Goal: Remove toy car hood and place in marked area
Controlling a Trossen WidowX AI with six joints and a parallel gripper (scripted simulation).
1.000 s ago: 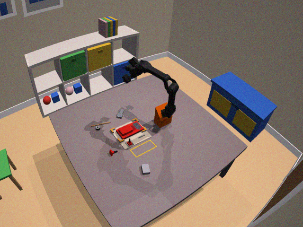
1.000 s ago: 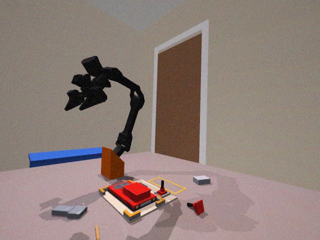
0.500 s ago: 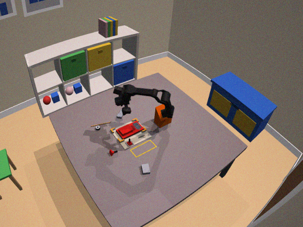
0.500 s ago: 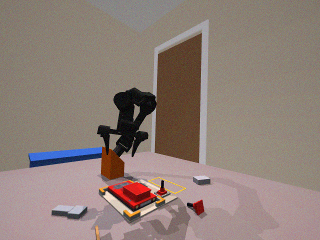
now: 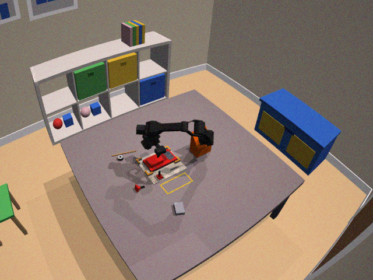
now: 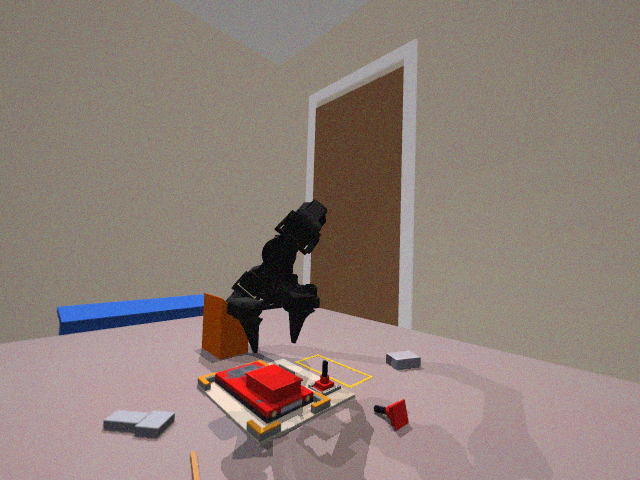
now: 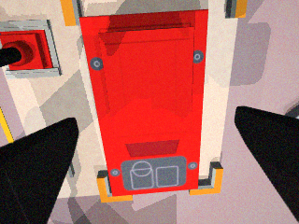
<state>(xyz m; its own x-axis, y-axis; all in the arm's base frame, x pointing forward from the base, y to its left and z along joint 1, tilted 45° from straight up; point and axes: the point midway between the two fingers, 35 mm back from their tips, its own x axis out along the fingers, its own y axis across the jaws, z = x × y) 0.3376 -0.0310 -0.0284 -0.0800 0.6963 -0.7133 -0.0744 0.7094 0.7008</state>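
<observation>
My gripper tip is now 7 cm above the hood. Round my gripper tip: wooden stick 18 cm to the right, 14 cm ahead, 10 cm below.
</observation>
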